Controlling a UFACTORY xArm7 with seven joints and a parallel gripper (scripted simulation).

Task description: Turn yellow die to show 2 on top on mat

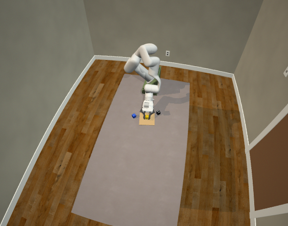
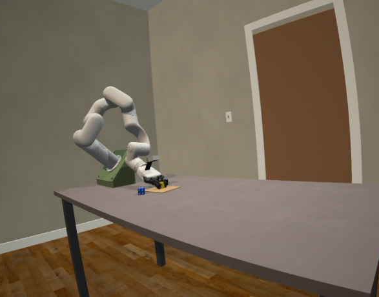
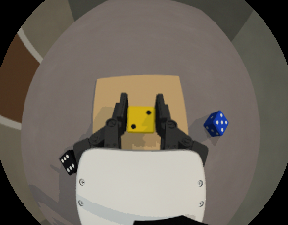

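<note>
My gripper is now 10 mm past the yellow die and 10 mm above it. Also, from my hand: blue die (120 mm to the right, 10 mm below, 10 mm behind); black die (100 mm to the left, 80 mm behind, 10 mm below); tan mat (30 mm below).
</note>
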